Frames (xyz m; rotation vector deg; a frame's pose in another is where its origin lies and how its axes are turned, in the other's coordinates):
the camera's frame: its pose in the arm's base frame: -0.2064 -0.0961 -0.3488 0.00 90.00 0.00
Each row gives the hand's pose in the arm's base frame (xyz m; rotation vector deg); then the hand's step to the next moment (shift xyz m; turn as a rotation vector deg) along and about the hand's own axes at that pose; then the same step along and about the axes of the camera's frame.
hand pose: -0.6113 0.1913 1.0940 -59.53 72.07 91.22
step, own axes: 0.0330 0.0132 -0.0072 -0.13 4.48 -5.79
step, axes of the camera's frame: 0.0284 -0.0052 -0.0219 -0.53 -6.37 -3.58
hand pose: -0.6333 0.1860 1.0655 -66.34 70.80 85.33
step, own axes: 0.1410 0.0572 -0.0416 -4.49 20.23 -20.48
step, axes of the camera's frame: 0.1302 -0.0418 -0.0786 -6.66 -23.35 -16.10
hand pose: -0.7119 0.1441 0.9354 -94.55 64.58 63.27
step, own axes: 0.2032 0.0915 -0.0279 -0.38 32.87 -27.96
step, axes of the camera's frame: 0.1999 -0.0947 -0.0391 -2.82 -34.49 -25.79
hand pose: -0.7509 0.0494 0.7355 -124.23 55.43 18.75
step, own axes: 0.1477 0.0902 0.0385 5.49 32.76 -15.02
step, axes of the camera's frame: 0.1458 -0.0934 0.0379 9.08 -28.44 -20.92
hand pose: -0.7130 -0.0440 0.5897 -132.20 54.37 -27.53
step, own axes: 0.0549 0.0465 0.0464 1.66 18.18 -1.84
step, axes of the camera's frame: 0.0595 -0.0485 0.0379 10.11 -12.28 -9.14
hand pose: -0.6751 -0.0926 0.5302 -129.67 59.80 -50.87
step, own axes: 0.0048 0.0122 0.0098 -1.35 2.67 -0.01
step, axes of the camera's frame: 0.0129 -0.0094 0.0037 2.22 -0.50 -1.94
